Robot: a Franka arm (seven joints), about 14 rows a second.
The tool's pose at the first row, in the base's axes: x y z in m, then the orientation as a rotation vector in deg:
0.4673, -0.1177, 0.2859, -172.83, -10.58, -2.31
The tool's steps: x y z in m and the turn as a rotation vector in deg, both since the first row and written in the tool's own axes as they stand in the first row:
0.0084, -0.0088, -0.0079, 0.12, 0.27, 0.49
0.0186, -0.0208, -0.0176, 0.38, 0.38, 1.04
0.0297, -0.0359, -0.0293, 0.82, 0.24, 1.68
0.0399, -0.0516, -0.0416, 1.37, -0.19, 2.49
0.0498, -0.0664, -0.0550, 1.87, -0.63, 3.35
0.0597, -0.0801, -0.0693, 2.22, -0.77, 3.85
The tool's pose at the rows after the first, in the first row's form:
0.4744, -0.1090, 0.2951, -172.73, -9.81, -2.66
0.4829, -0.0971, 0.3064, -172.50, -8.96, -2.75
0.4918, -0.0823, 0.3202, -172.11, -8.00, -2.43
0.4997, -0.0671, 0.3346, -171.64, -6.82, -1.66
0.5075, -0.0529, 0.3499, -171.21, -5.56, -0.88
0.5153, -0.0399, 0.3661, -170.88, -4.82, -0.59

